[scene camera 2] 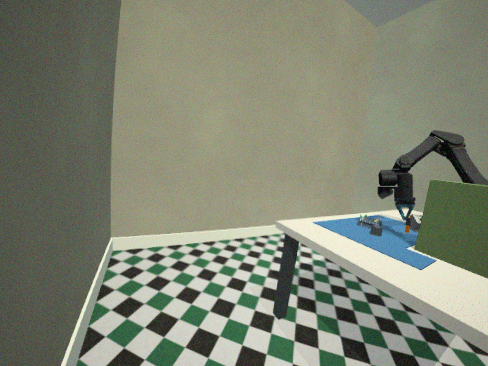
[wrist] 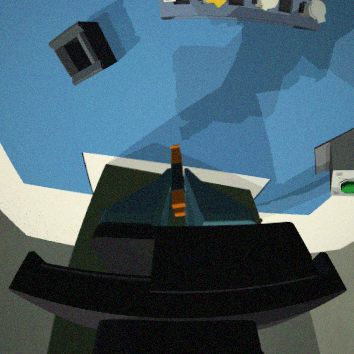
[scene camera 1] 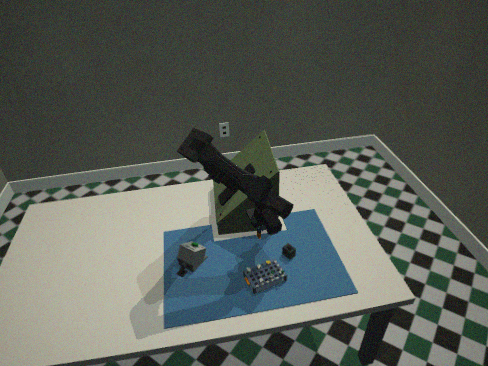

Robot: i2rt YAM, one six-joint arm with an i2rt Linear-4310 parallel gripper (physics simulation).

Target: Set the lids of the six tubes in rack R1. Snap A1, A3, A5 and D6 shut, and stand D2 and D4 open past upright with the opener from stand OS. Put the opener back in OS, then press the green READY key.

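Seen in the pictures: gripper, between the fingertips: (scene camera 2: 405, 220) (wrist: 177, 174) (scene camera 1: 260, 230); arm's base, origin of its link: (scene camera 2: 477, 220).
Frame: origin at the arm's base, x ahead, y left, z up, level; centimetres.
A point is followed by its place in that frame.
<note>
My gripper (scene camera 1: 259, 226) @(x 21.7, y 3.5, z -6.4 cm) (scene camera 2: 404, 217) @(x 21.7, y 3.5, z -6.4 cm) (wrist: 177, 174) @(x 21.7, y 3.5, z -6.4 cm) is shut on the thin orange opener (scene camera 1: 259, 234) @(x 20.7, y 3.4, z -9.6 cm) (scene camera 2: 407, 228) @(x 20.1, y 3.8, z -9.7 cm) (wrist: 175, 154) @(x 20.8, y 3.5, z -10.1 cm), which sticks out past the fingertips. It hangs low over the blue mat (scene camera 1: 315, 276) @(x 41.6, y 17.9, z -14.9 cm) just in front of the green wedge panel (scene camera 1: 257, 156) @(x -5.3, y 10.4, z 8.6 cm). Rack R1 (scene camera 1: 272, 283) @(x 40.3, y 2.3, z -14.6 cm) (scene camera 2: 367, 220) @(x 37.8, y 2.8, z -11.9 cm) (wrist: 211, 15) @(x 32.6, y 2.4, z -12.0 cm) lies further forward, only its near edge showing at the top of the wrist view. The empty dark stand OS (scene camera 1: 288, 250) @(x 30.4, y 11.6, z -11.1 cm) (scene camera 2: 377, 230) @(x 28.4, y 13.6, z -12.4 cm) (wrist: 82, 50) @(x 29.1, y 13.1, z -14.0 cm) sits to the rack's right rear. The grey box with the green READY key (scene camera 1: 194, 244) @(x 20.6, y -21.4, z -7.9 cm) (wrist: 348, 188) @(x 20.3, y -20.8, z -8.0 cm) is to the left.
The green wedge panel (scene camera 2: 422, 232) @(x 12.8, y 13.5, z -7.5 cm) and the arm's base stand right behind the gripper. The white table (scene camera 1: 115, 225) @(x -7.3, y -52.9, z -15.2 cm) ends a short way beyond the mat on every side.
</note>
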